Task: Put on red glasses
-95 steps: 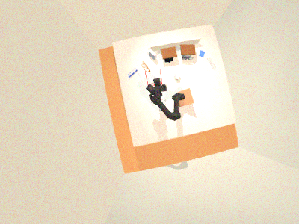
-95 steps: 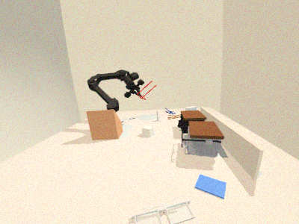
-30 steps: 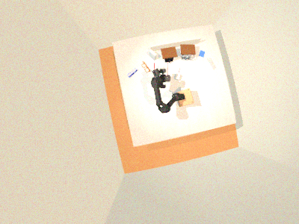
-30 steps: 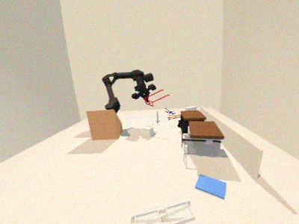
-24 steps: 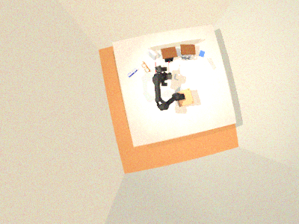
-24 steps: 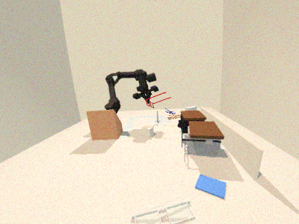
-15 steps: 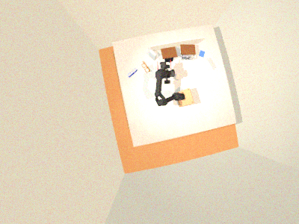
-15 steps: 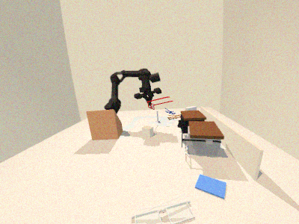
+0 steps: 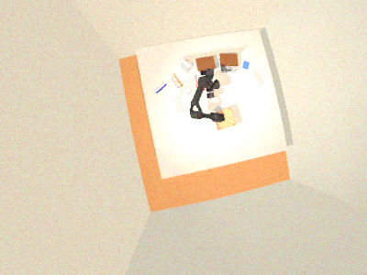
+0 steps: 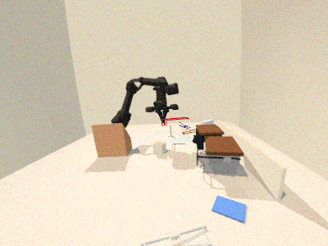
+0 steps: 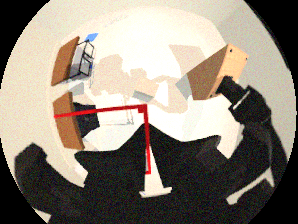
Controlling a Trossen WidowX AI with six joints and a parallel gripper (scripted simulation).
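Right now the white block is 120 mm below my gripper tip, 80 mm to the right of it and 20 mm behind it. Round my gripper tip: blue card: 470 mm to the right, 180 mm ahead, 140 mm below; low white wall panel: 350 mm ahead, 170 mm to the right, 90 mm below.
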